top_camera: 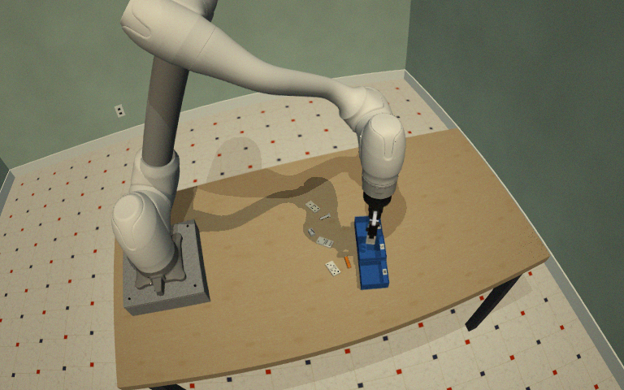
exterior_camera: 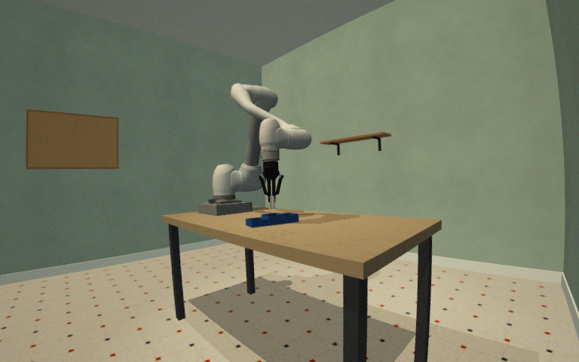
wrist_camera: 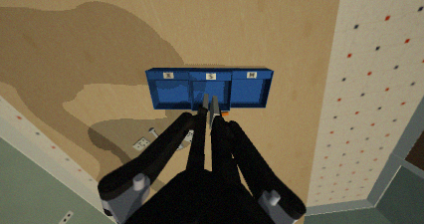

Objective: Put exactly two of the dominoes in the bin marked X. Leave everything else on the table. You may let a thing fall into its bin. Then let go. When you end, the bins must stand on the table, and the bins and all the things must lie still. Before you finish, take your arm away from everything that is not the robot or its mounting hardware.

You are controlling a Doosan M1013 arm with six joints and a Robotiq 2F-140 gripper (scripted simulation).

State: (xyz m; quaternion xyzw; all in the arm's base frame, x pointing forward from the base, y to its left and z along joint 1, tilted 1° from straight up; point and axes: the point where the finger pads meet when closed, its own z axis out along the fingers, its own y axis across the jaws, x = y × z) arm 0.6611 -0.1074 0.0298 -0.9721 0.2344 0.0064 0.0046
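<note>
My hand is 10 mm short of the blue bin and 80 mm above it. The rest, counted from my hand: white domino (110 mm behind, 230 mm to the left, 100 mm below); grey screw (80 mm behind, 180 mm to the left, 100 mm below); orange stick (70 mm behind, 10 mm to the right, 100 mm below).
</note>
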